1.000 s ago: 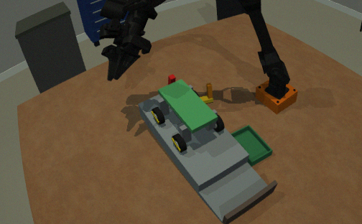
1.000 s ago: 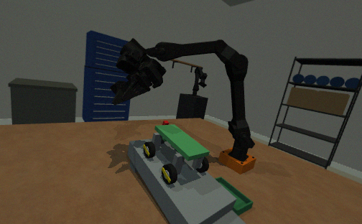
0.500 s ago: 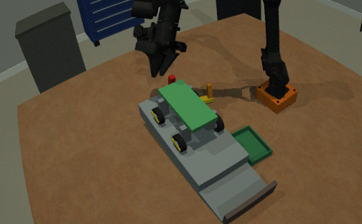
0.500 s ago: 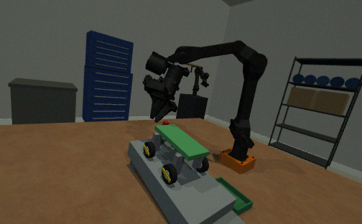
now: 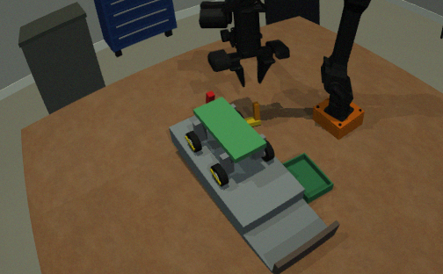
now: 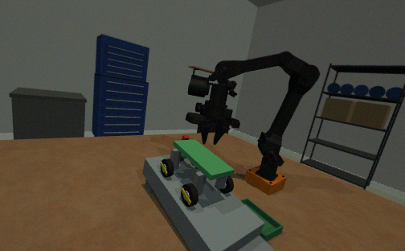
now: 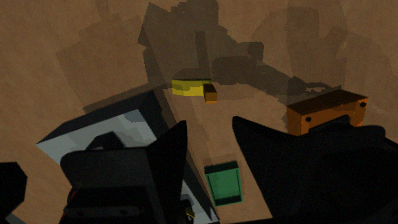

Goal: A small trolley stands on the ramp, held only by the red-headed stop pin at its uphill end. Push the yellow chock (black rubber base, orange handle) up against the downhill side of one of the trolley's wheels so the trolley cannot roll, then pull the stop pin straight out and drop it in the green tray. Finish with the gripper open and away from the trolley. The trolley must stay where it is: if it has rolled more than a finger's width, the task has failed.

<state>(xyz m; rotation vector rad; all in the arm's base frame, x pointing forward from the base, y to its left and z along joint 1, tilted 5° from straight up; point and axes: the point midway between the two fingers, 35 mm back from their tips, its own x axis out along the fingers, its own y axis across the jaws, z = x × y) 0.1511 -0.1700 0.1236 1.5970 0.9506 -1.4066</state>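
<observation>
My gripper tip is 10 mm short of the yellow chock, 10 mm to the left of it and 110 mm above it. Round my gripper tip: red-headed stop pin 120 mm ahead, 10 mm above; trolley 160 mm ahead, 100 mm to the left, 10 mm below; grey ramp 160 mm ahead, 100 mm to the left, 80 mm below.
</observation>
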